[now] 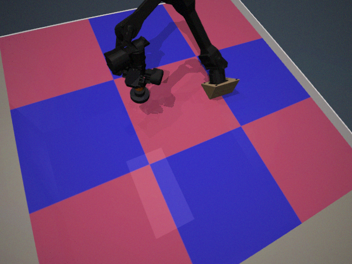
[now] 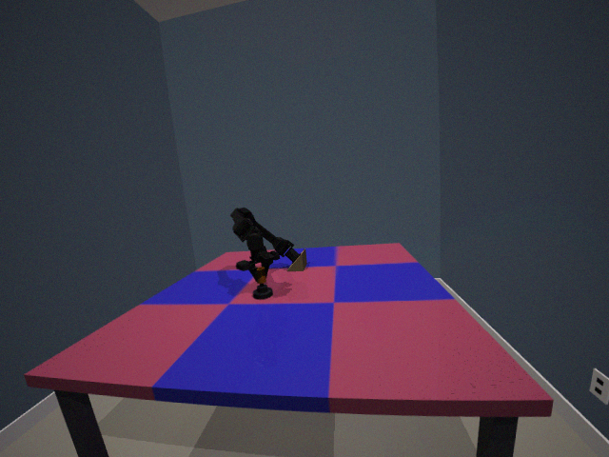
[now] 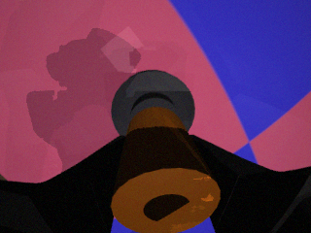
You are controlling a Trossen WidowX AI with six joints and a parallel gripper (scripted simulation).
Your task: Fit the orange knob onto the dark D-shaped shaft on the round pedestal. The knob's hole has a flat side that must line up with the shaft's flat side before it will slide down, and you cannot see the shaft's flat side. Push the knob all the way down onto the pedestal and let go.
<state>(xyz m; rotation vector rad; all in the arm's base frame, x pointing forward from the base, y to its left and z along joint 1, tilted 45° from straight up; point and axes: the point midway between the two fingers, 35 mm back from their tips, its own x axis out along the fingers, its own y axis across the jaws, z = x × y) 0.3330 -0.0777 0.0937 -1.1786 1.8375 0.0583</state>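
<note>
Now: gripper tip 2 cm below the orange knob. Round my gripper tip: pedestal: 4 cm below.
</note>
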